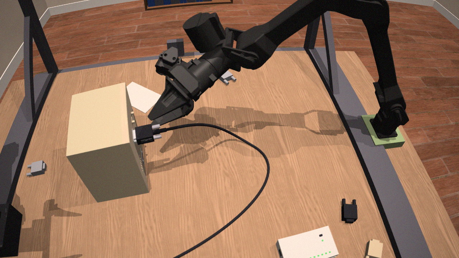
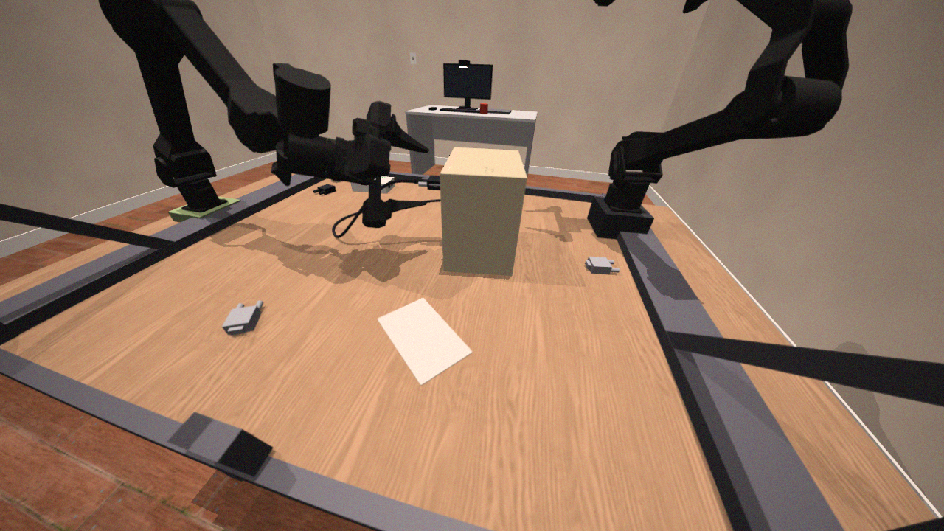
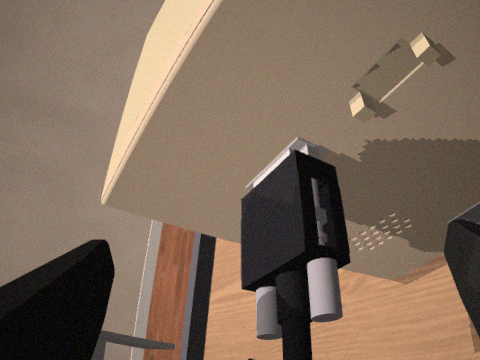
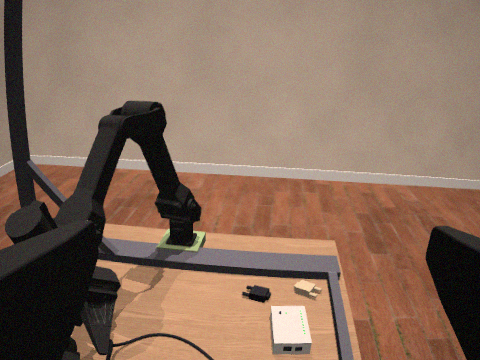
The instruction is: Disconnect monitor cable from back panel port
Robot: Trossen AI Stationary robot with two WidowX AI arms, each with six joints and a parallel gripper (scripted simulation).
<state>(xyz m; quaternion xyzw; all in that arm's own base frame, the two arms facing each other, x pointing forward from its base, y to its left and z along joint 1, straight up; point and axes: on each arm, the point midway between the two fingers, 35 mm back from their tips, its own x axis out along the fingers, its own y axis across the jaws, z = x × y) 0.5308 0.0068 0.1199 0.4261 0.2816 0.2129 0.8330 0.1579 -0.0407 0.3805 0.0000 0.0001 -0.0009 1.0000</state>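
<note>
Right now the black monitor plug is 30 mm ahead of my left hand, 40 mm to the right of it and 20 mm below it. The rest, counted from my left hand: white device 310 mm ahead, 180 mm to the left, 130 mm below; white sheet 220 mm behind, 50 mm to the right, 140 mm below; beige box 130 mm to the right, 60 mm below.
</note>
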